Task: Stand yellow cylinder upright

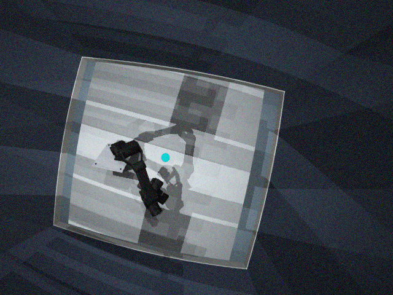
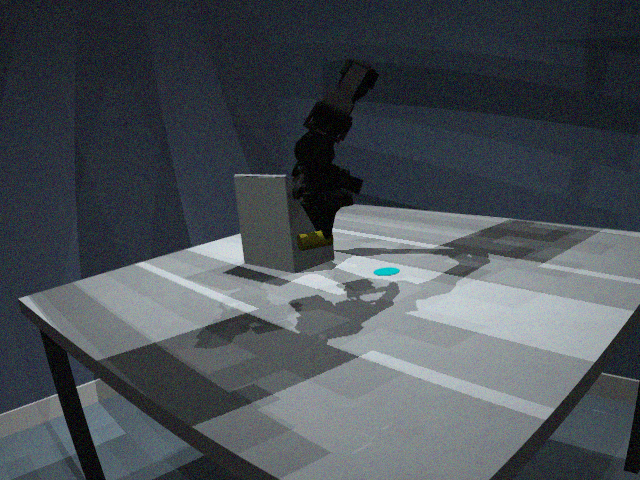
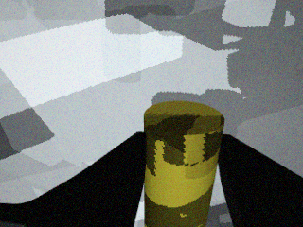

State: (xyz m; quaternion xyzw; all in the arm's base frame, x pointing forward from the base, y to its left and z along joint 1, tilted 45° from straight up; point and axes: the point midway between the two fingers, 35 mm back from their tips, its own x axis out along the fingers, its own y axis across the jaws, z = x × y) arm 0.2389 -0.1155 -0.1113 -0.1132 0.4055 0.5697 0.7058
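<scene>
Right now my gripper tip is 2 cm to the left of the yellow tall cylinder and 1 cm past it. Also, from my gripper tip: cyan circle 18 cm to the left, 12 cm below, 1 cm ahead.
</scene>
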